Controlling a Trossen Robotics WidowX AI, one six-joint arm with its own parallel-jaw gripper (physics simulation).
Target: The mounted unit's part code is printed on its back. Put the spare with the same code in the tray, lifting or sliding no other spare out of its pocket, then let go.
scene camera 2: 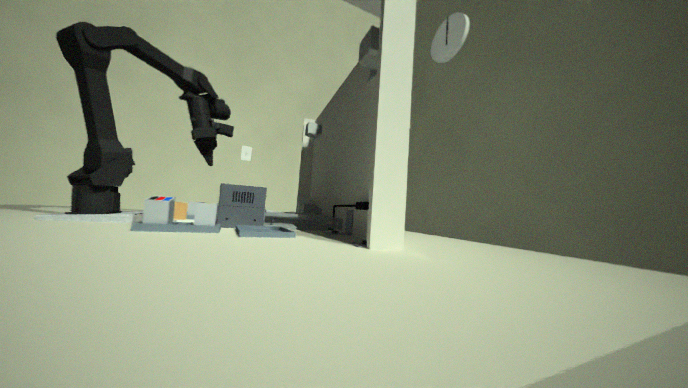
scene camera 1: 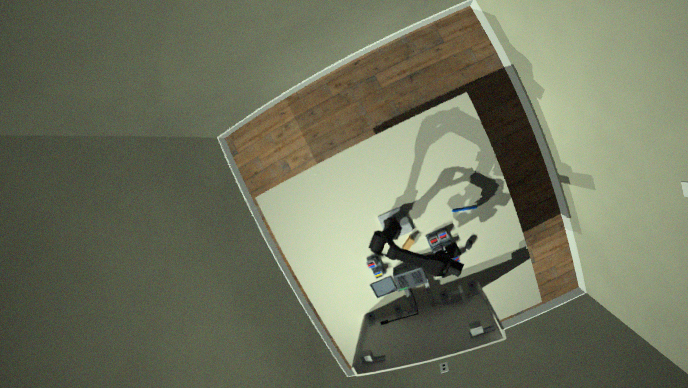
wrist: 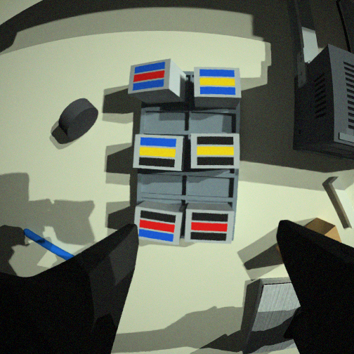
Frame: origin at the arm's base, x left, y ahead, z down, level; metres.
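Seen in the pictures: gripper, fingertip midpoint: (scene camera 2: pixel 210 165); arm's base at its link origin: (scene camera 2: pixel 95 213) (scene camera 1: pixel 391 224).
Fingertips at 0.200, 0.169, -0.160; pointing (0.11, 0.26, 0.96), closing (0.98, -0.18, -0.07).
Offsets run from my fingertips to a thing's top centre, as dx, dy, dz. "spot": to the spot under its first point.
My gripper (scene camera 2: pixel 210 164) (wrist: pixel 209 232) is open and empty, above the table. In the wrist view the six-spare rack (wrist: pixel 162 186) lies between and beyond the fingertips. Its back row holds a blue-red-blue spare (wrist: pixel 149 76) and a blue-yellow-blue spare (wrist: pixel 217 82). The middle row holds a blue-yellow-black spare (wrist: pixel 158 151) and a black-yellow-black spare (wrist: pixel 215 150). The near row holds a black-red-blue spare (wrist: pixel 157 225) and a black-red-black spare (wrist: pixel 209 226). The flat tray {-0.349, +0.182, +0.164} (scene camera 1: pixel 383 286) (scene camera 2: pixel 265 231) looks empty. I cannot pick out the mounted unit's back or its code.
A vented grey box {spot: -0.178, +0.121, +0.074} (scene camera 1: pixel 410 278) (scene camera 2: pixel 242 205) (wrist: pixel 322 100) stands beside the tray. A smaller rack {-0.348, +0.038, +0.159} (scene camera 2: pixel 175 227) holds two grey-sided blocks. An orange-brown block {-0.143, -0.043, +0.124} (scene camera 1: pixel 410 241) (scene camera 2: pixel 180 210) (wrist: pixel 322 231), a dark cylinder {+0.168, +0.065, +0.124} (scene camera 1: pixel 470 242) (wrist: pixel 79 120) and a blue rod {+0.195, -0.126, +0.162} (scene camera 1: pixel 464 208) (wrist: pixel 47 243) lie around.
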